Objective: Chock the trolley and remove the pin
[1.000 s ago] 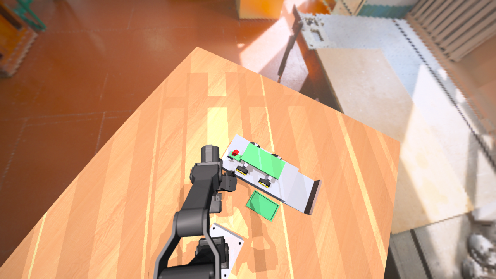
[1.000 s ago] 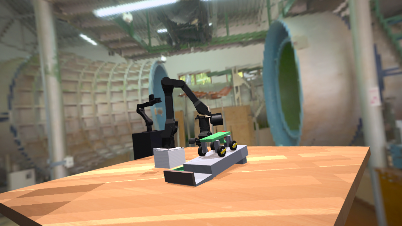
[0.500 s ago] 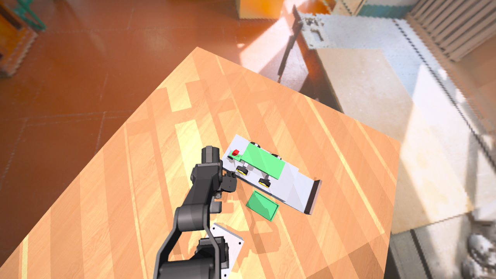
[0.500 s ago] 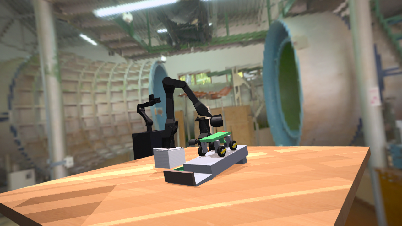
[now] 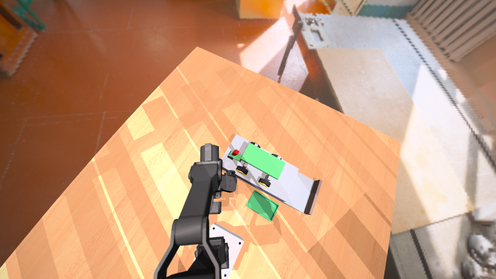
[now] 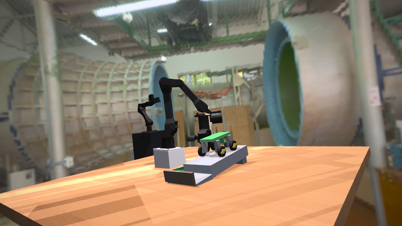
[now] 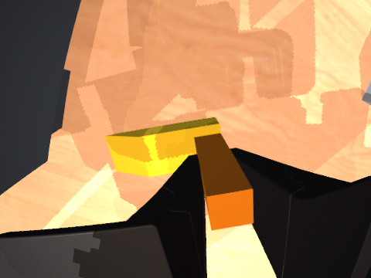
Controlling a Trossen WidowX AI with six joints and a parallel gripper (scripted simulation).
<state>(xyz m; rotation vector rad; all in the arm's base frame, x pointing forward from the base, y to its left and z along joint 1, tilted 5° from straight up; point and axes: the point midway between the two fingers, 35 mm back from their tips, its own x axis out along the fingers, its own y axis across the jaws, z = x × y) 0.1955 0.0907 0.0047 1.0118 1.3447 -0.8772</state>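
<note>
Right now the green tray is 200 mm to the right of my gripper tip and 60 mm below it. From my gripper tip the other things lie so: yellow chock: 20 mm ahead, 10 mm to the left, 10 mm below; stop pin: 130 mm ahead, 30 mm to the right, 80 mm above; grey ramp: 140 mm ahead, 140 mm to the right.
</note>
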